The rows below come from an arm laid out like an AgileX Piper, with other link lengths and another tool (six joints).
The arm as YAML. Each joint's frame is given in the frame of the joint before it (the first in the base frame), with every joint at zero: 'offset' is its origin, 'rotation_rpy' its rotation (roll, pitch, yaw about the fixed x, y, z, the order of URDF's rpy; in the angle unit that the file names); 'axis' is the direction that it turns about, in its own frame. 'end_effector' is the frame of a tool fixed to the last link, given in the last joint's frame.
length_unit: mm
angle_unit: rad
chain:
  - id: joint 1
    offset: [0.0, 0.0, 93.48]
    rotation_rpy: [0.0, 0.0, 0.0]
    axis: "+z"
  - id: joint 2
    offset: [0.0, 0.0, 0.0]
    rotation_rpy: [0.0, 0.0, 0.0]
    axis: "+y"
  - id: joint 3
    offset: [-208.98, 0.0, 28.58]
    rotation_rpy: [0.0, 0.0, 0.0]
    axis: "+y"
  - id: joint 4
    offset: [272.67, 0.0, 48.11]
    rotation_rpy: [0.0, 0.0, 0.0]
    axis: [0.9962, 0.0, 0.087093]
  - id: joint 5
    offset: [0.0, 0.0, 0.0]
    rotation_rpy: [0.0, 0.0, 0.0]
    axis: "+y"
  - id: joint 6
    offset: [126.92, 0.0, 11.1]
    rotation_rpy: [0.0, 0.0, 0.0]
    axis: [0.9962, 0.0, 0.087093]
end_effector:
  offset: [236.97, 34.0, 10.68]
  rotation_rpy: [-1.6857, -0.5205, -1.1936]
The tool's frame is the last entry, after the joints.
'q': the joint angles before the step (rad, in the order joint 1, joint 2, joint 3, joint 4, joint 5, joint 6). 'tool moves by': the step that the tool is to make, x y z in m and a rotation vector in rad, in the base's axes. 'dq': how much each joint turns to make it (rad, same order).
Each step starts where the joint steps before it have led.
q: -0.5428, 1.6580, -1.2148, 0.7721, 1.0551, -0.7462
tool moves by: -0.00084, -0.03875, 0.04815, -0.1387, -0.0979, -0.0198
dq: -0.0477, -0.1675, -0.0001, -0.0695, 0.0141, 0.0000
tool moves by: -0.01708, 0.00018, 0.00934, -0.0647, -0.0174, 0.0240
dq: 0.0000, -0.1116, 0.0609, -0.0405, 0.0106, -0.0145
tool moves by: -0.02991, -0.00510, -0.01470, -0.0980, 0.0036, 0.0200
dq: -0.0001, -0.1541, 0.1494, -0.0661, -0.0329, -0.0396
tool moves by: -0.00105, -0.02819, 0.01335, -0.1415, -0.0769, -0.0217
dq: 0.0001, -0.1461, 0.0887, -0.0587, -0.0878, -0.0248
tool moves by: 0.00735, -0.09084, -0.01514, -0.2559, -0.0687, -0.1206
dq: 0.0001, -0.0698, 0.1596, -0.1590, -0.3212, -0.0017
